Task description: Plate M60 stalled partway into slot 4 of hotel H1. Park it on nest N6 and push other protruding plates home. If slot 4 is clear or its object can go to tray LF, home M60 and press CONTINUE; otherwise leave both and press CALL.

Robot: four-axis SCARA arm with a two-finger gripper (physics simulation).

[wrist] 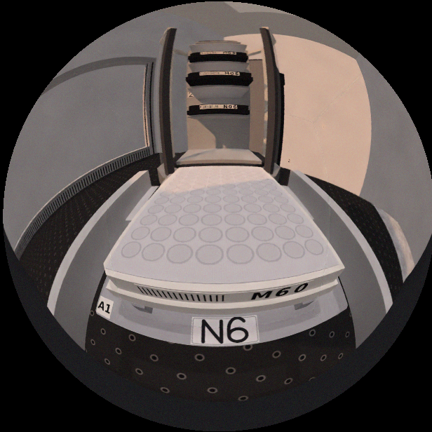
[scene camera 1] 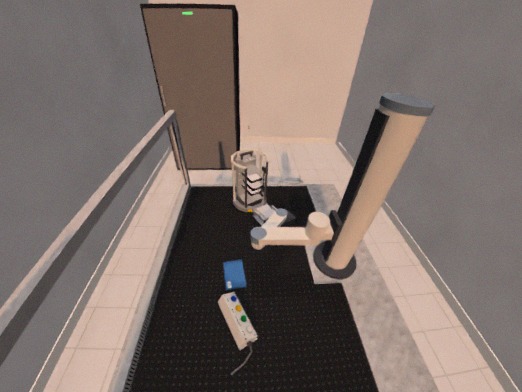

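Seen in the pictures: gripper, between the fingertips: (scene camera 1: pixel 264 209); arm's base, origin of its link: (scene camera 1: pixel 334 259).
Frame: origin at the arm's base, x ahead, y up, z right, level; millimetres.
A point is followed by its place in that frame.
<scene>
Plate M60 (wrist: pixel 225 225) (scene camera 1: pixel 262 211) {z 323, x 409, y 90 mm}, white with round wells, lies flat on nest N6 (wrist: pixel 160 322), in front of hotel H1 (wrist: pixel 167 100) (scene camera 1: pixel 243 205) {z 405, x 535, y 70 mm}. My gripper (wrist: pixel 219 174) (scene camera 1: pixel 272 215) {z 344, x 393, y 88 mm} is open; its grey fingers run along both sides of the plate without clamping it, and nothing is held. In the wrist view the hotel holds three plates with dark label bands, a top one (wrist: pixel 217 56), a middle one (wrist: pixel 219 78) and a lower one (wrist: pixel 217 109). Below them is an open slot above a bare shelf (wrist: pixel 219 157). I cannot tell whether anything sits deep in that slot.
A blue tray (scene camera 1: pixel 234 273) {z -73, x 581, y 15 mm} lies on the black mat (scene camera 1: pixel 294 337) {z -391, x 309, y 13 mm} in front of the arm. A white button box (scene camera 1: pixel 237 320) {z -335, x 556, y 91 mm} with blue, yellow and green buttons lies nearer the camera. The arm's column (scene camera 1: pixel 371 190) {z -66, x 36, y 576 mm} stands at the right, a railing (scene camera 1: pixel 105 185) {z -89, x 988, y 620 mm} at the left, a brown door (scene camera 1: pixel 193 84) behind.
</scene>
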